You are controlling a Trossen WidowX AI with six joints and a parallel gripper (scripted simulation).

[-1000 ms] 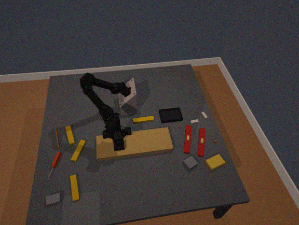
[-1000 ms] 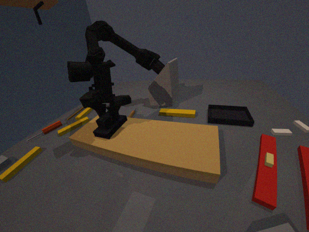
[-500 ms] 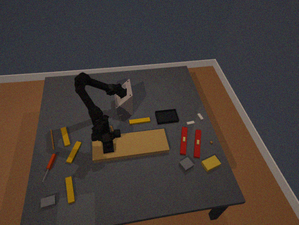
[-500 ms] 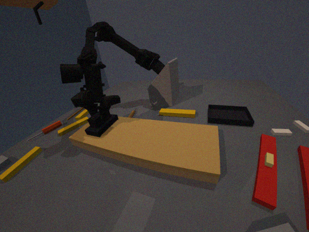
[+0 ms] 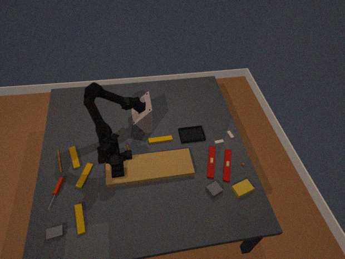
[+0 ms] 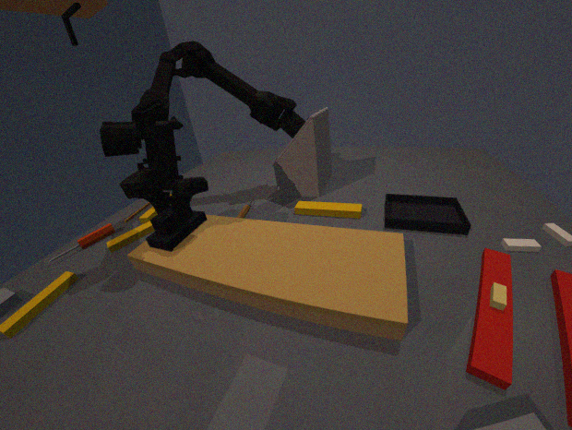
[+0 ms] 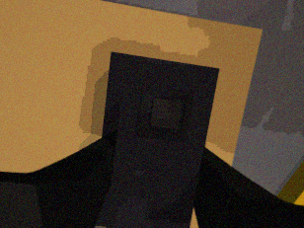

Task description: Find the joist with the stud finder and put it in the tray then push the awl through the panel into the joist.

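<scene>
The stud finder is 1 cm ahead of my gripper tip and 2 cm above it. From my gripper tip the other things lie so: thin orange stick 9 cm behind, 36 cm to the right, 6 cm below; square indicator light 2 cm ahead, 3 cm above; awl 19 cm behind, 4 cm to the left, 6 cm below.
</scene>
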